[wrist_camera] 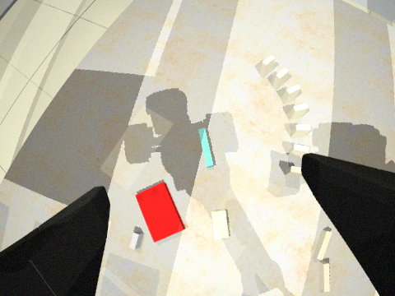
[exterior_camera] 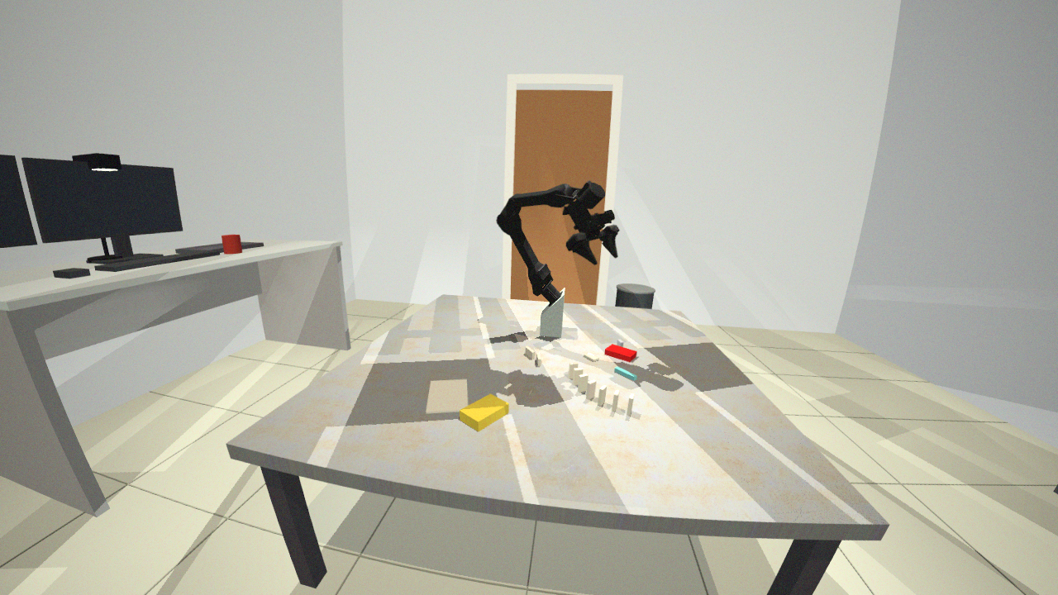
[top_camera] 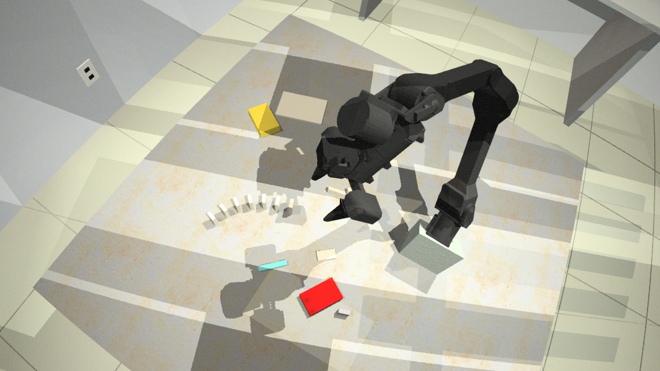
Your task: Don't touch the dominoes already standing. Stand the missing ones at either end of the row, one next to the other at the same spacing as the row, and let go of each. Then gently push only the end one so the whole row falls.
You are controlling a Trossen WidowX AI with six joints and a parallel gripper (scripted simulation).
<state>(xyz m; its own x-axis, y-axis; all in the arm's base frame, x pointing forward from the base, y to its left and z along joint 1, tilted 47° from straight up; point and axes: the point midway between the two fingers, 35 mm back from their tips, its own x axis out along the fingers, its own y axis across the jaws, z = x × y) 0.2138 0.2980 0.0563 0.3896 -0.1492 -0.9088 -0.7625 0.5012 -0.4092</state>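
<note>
My gripper tip is 34 cm above the cyan bar, 9 cm to the right of it and 5 cm short of it. Also, from my gripper tip: small grey block (33 cm below, 17 cm behind, 8 cm to the left); then red block (33 cm below, 10 cm behind, 8 cm to the left); then yellow block (37 cm ahead, 33 cm below, 25 cm to the right).
</note>
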